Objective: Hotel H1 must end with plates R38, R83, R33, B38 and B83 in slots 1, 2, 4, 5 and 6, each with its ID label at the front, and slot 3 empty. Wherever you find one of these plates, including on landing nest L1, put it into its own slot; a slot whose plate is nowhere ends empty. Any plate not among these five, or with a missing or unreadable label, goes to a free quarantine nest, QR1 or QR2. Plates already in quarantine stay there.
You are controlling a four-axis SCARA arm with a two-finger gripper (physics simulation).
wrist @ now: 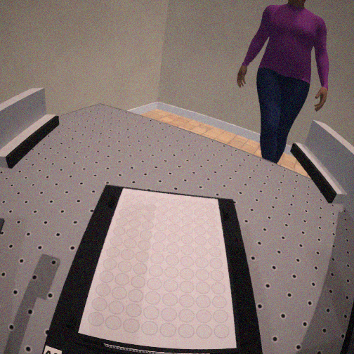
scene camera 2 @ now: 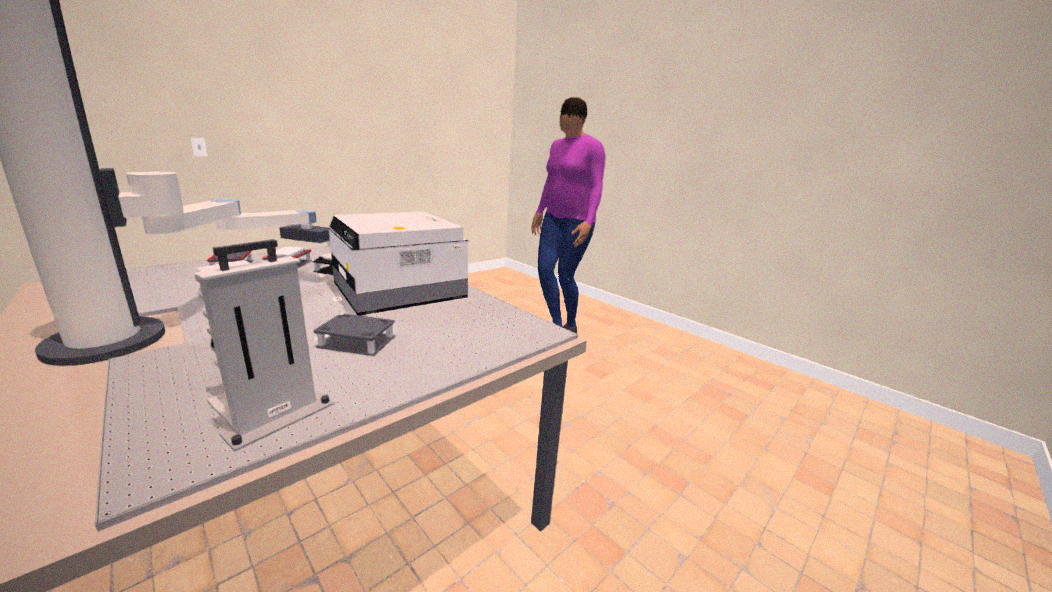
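Seen in the pictures: arm's base, link origin: [scene camera 2: 105, 342].
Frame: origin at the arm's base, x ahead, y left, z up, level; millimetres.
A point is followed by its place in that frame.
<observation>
A plate [wrist: 165, 270] with a pale top and faint round wells sits on a black nest [wrist: 80, 280] in the wrist view. The strip at its near edge is cut off and unreadable, and no nest label shows. My gripper [wrist: 178, 113] [scene camera 2: 305, 234] is open; its fingers stand wide apart, above and beyond the plate's far end in the wrist view, not touching it. The hotel [scene camera 2: 266, 346] {x 270, y -629, z 168 mm} stands at the front left in the scene view with its back panel towards the camera; its slots and plates are hidden. Red-edged nests [scene camera 2: 290, 253] {x 563, y 414, z 73 mm} show small behind it.
A white boxy instrument [scene camera 2: 400, 257] {x 721, y -249, z 183 mm} stands on the perforated table plate [scene camera 2: 470, 331] {x 793, y -521, z 13 mm}. A low dark stand [scene camera 2: 354, 328] {x 501, y -417, z 63 mm} sits between it and the hotel. The arm's thick column [scene camera 2: 73, 220] {x 18, y -73, z 326 mm} is at the left. A person [scene camera 2: 572, 176] [wrist: 290, 45] in purple stands beyond the table.
</observation>
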